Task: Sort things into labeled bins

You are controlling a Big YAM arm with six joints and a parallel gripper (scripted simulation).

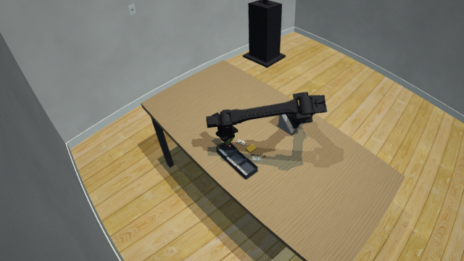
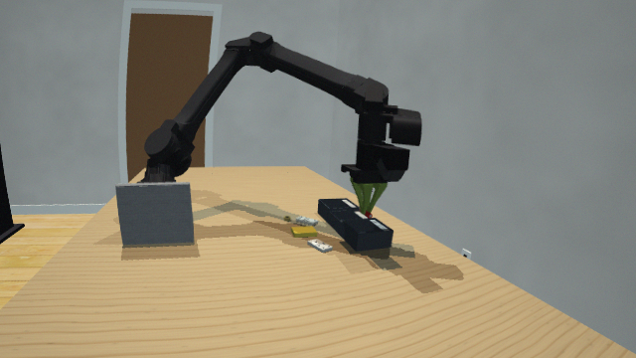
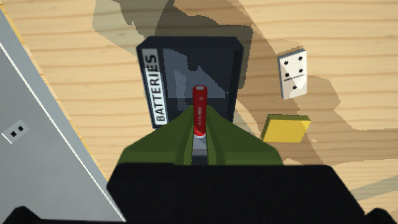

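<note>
Right now my hand is 80 mm to the right of the long black bin, 50 mm above it and 20 mm short of it. The rest, counted from my hand: yellow block: 100 mm behind, 80 mm to the left, 70 mm below; small nut: 180 mm to the left, 110 mm behind, 70 mm below; red battery: 10 mm below.
</note>
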